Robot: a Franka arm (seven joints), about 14 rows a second.
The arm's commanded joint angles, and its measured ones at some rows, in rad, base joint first. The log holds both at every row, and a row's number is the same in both.
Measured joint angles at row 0:
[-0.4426, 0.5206, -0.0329, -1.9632, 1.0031, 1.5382, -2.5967]
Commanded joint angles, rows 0 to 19:
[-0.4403, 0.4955, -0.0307, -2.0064, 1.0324, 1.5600, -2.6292]
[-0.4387, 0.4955, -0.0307, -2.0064, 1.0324, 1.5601, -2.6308]
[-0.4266, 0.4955, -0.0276, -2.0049, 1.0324, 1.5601, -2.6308]
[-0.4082, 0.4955, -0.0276, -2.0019, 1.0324, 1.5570, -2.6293]
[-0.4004, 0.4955, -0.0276, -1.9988, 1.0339, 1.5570, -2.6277]
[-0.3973, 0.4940, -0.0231, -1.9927, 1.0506, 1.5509, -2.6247]
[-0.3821, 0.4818, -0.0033, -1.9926, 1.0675, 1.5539, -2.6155]
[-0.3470, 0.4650, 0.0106, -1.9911, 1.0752, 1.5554, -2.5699]
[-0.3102, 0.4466, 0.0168, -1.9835, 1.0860, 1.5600, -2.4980]
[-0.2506, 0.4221, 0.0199, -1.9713, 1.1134, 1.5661, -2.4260]
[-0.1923, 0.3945, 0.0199, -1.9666, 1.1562, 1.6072, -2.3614]
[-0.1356, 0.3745, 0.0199, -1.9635, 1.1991, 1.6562, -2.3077]
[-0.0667, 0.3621, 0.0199, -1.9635, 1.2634, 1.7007, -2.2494]
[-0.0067, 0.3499, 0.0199, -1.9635, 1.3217, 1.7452, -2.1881]
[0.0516, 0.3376, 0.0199, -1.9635, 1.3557, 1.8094, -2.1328]
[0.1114, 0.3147, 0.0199, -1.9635, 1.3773, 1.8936, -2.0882]
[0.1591, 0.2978, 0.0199, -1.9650, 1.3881, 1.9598, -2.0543]
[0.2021, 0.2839, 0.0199, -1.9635, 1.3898, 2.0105, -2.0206]
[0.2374, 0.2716, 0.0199, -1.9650, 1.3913, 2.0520, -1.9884]
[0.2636, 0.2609, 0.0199, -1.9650, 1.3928, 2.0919, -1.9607]
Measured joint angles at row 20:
[0.2330, 0.2982, 0.0263, -1.9475, 1.3724, 2.0415, -2.0124]
